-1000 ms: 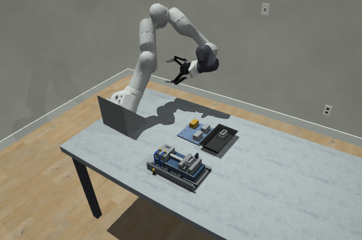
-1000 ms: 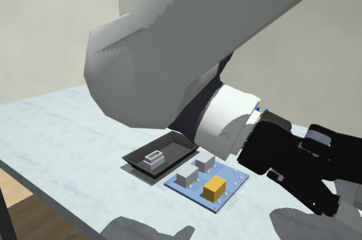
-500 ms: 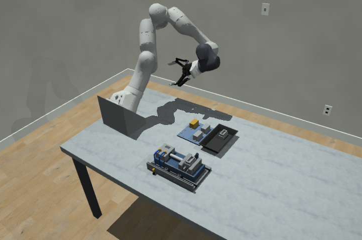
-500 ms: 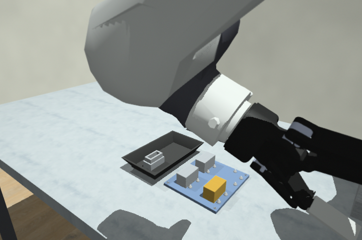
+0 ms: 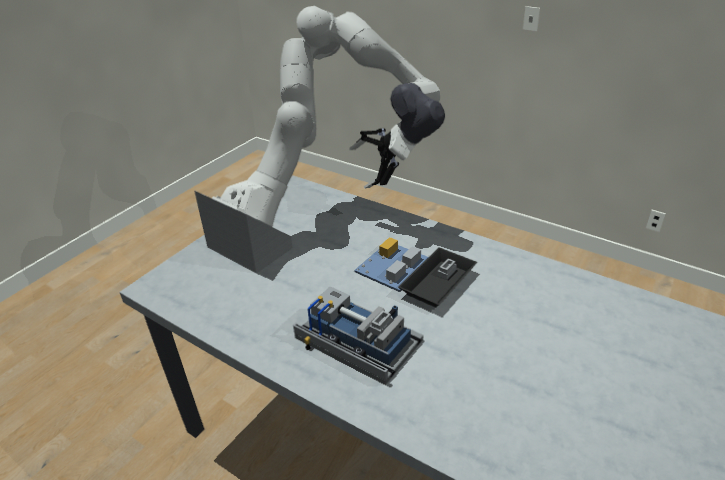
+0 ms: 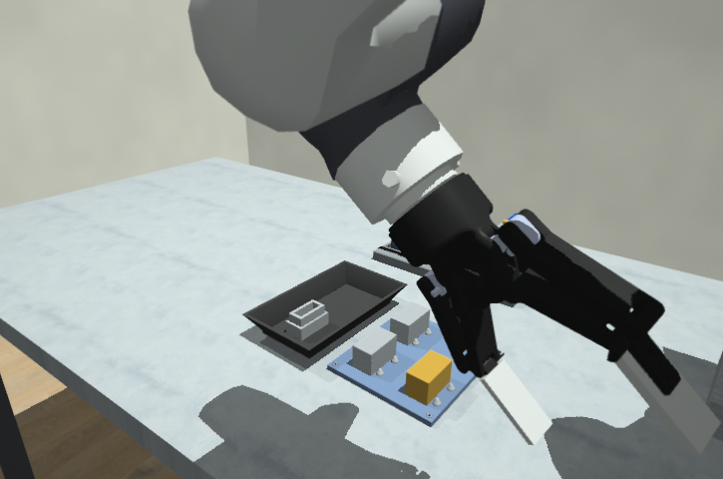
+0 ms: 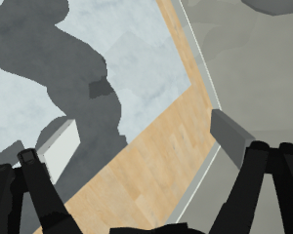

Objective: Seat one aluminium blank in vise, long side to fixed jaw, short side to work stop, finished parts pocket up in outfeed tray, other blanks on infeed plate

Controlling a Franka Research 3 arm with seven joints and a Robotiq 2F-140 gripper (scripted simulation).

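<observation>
Right now my hand is 220 mm short of the brass blank, 170 mm above it and 150 mm to the left of it. From my hand the other things lie so: fixed jaw 510 mm to the right, 470 mm ahead, 120 mm below.
</observation>
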